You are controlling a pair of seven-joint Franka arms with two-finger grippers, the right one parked.
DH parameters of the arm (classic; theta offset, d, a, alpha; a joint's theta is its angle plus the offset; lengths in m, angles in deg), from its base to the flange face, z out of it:
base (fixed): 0 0 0 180
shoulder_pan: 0 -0.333 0 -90
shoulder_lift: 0 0 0 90
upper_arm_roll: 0 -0.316 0.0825 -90
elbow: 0 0 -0.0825 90
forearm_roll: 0 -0.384 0 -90
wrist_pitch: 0 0 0.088 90
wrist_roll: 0 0.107 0 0
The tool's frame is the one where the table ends.
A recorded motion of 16 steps. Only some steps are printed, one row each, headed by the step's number.
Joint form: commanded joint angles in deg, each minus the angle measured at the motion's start. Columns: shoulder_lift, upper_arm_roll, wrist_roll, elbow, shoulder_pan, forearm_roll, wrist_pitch.
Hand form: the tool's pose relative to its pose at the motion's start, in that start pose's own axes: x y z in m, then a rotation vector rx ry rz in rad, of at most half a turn. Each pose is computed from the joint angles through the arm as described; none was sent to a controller.
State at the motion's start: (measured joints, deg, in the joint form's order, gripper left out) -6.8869 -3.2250 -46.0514 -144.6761 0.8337 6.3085 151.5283
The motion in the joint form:
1: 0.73 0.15 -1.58 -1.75 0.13 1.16 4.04
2: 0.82 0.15 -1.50 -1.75 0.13 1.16 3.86
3: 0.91 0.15 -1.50 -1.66 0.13 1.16 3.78
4: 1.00 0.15 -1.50 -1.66 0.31 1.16 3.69
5: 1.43 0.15 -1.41 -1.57 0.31 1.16 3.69
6: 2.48 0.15 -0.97 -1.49 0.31 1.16 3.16
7: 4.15 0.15 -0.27 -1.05 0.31 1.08 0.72
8: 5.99 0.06 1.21 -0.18 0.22 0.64 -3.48
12: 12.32 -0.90 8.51 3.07 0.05 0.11 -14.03
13: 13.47 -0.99 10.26 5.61 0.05 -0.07 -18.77
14: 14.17 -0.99 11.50 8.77 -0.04 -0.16 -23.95
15: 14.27 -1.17 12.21 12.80 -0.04 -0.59 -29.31
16: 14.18 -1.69 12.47 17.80 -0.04 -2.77 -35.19
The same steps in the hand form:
1: -0.0029 -0.0026 -0.0017 -0.0439 0.0299 -0.0419
2: -0.0030 -0.0027 -0.0021 -0.0429 0.0286 -0.0404
3: -0.0027 -0.0021 -0.0032 -0.0444 0.0295 -0.0403
4: -0.0039 -0.0012 -0.0037 -0.0445 0.0291 -0.0370
5: -0.0032 0.0000 -0.0077 -0.0520 0.0343 -0.0350
6: -0.0029 0.0014 -0.0158 -0.0615 0.0392 -0.0264
7: -0.0034 0.0032 -0.0279 -0.0602 0.0315 -0.0108
8: -0.0036 0.0040 -0.0416 -0.0430 0.0119 0.0217
12: 0.0017 0.0054 -0.0991 -0.0431 -0.0098 0.1491
13: 0.0040 0.0102 -0.1198 -0.0343 -0.0261 0.1858
14: 0.0069 0.0159 -0.1416 -0.0228 -0.0463 0.2131
15: 0.0122 0.0229 -0.1656 -0.0083 -0.0618 0.2333
16: 0.0220 0.0279 -0.1959 0.0235 -0.0560 0.2545

